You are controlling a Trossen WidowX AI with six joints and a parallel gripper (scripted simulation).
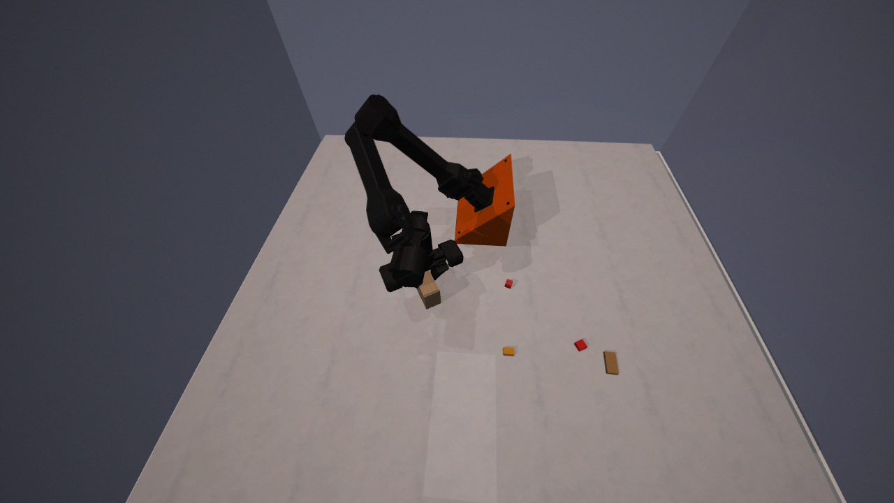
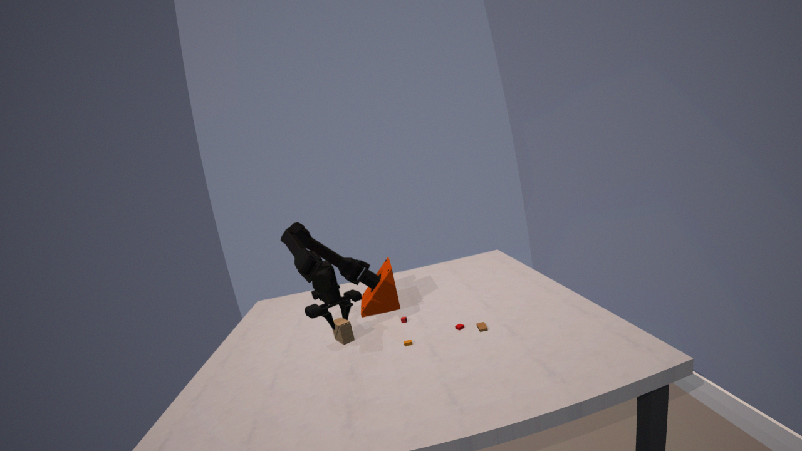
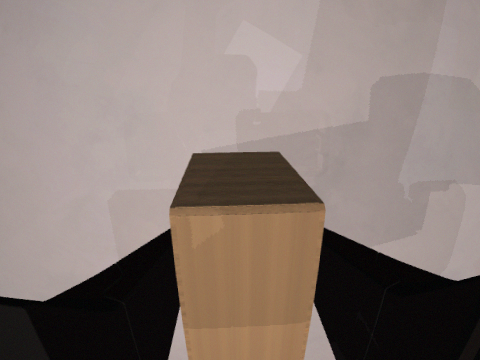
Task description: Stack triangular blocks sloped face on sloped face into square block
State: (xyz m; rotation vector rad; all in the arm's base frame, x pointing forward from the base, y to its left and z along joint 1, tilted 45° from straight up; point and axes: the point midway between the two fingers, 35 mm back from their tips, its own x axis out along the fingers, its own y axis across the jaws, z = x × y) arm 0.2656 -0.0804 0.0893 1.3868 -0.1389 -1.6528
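Right now the triangular block is 1 cm above my gripper tip. Also, from my gripper tip: small orange piece (13 cm ahead, 22 cm to the left, 4 cm below); flat tan piece (12 cm ahead, 45 cm to the left, 4 cm below).
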